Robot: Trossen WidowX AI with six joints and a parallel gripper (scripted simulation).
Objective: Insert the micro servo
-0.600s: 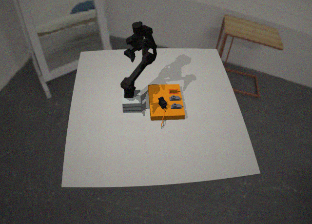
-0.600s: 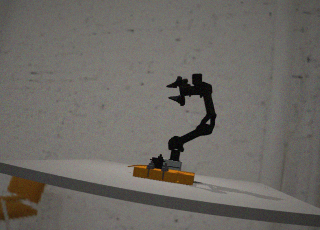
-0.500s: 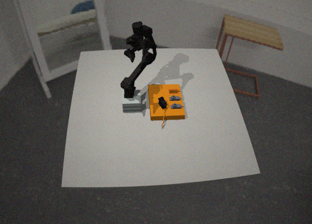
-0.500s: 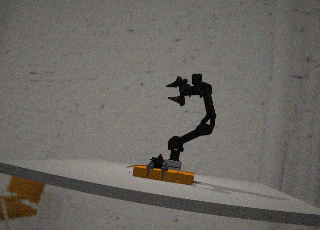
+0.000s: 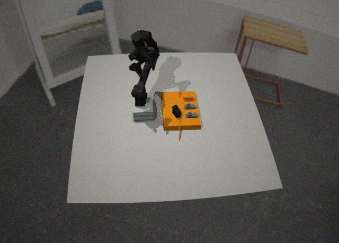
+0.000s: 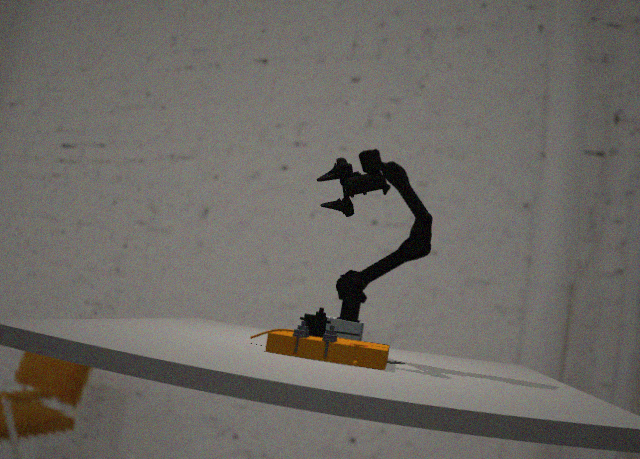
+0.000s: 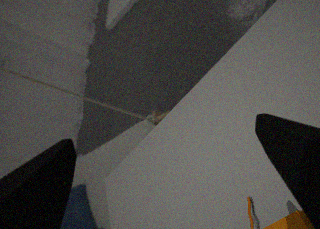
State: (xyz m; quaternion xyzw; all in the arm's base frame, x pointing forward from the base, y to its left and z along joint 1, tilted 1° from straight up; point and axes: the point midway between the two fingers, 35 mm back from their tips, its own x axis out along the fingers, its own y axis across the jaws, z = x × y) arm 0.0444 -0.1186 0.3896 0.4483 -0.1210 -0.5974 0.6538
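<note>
Now: the orange deck 450 mm below my gripper tip, 170 mm ahead of it and 140 mm to the left of it.
</note>
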